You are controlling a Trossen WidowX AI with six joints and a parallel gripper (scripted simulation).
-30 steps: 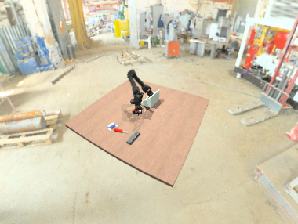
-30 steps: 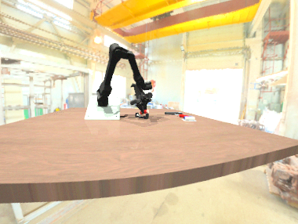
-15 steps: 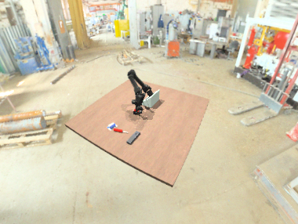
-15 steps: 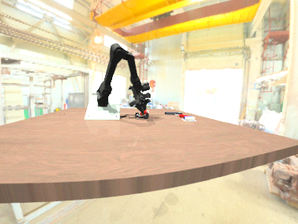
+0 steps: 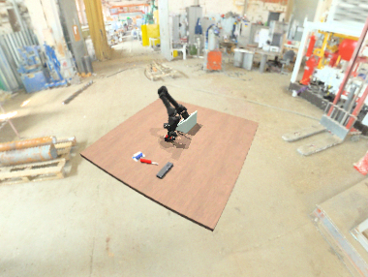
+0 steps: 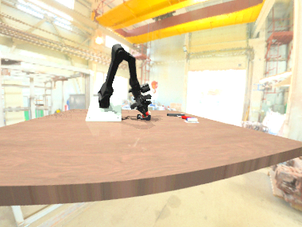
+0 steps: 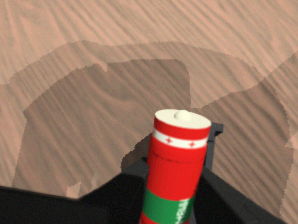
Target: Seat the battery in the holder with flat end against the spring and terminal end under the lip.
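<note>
Right now my gripper tip is 1 cm below the battery. Round my gripper tip: red-handled tool 31 cm ahead, 6 cm to the left, 2 cm below.
</note>
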